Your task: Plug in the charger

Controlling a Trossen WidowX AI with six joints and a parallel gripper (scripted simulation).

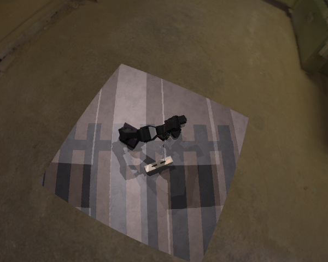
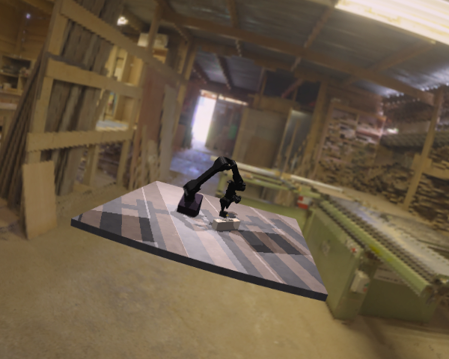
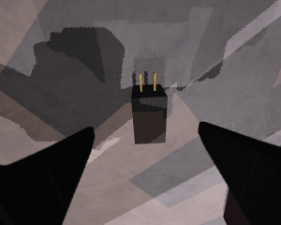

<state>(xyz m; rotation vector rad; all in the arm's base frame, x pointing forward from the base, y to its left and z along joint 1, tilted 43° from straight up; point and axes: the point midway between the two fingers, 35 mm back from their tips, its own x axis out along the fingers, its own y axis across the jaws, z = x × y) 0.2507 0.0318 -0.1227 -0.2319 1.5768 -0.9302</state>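
My gripper tip is 30 mm above the black two-prong charger, 10 mm to the left of it and 10 mm short of it.
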